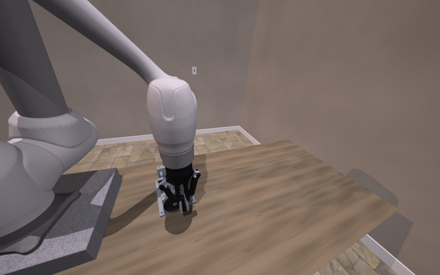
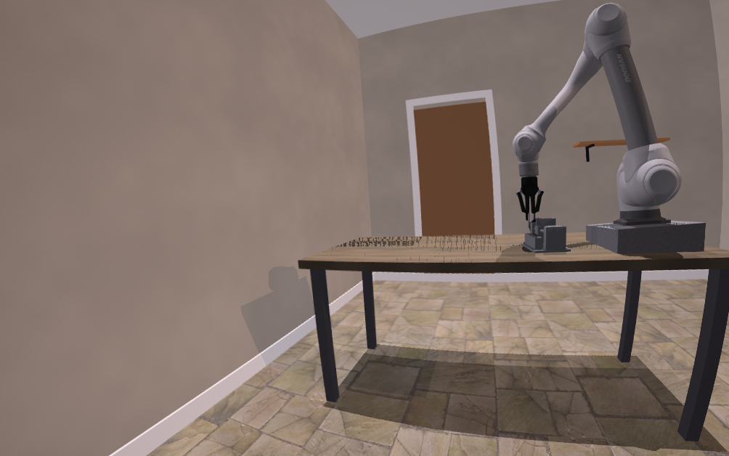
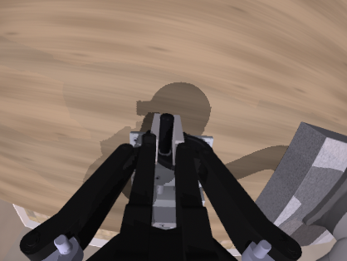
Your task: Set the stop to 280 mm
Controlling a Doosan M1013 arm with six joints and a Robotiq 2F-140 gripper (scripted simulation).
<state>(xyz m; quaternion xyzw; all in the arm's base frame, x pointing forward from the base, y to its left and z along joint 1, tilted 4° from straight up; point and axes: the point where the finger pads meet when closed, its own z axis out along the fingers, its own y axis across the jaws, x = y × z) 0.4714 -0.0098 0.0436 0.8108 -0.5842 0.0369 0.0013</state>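
My hand is 1 cm past the handwheel, 2 cm to the right of it and 2 cm above it.
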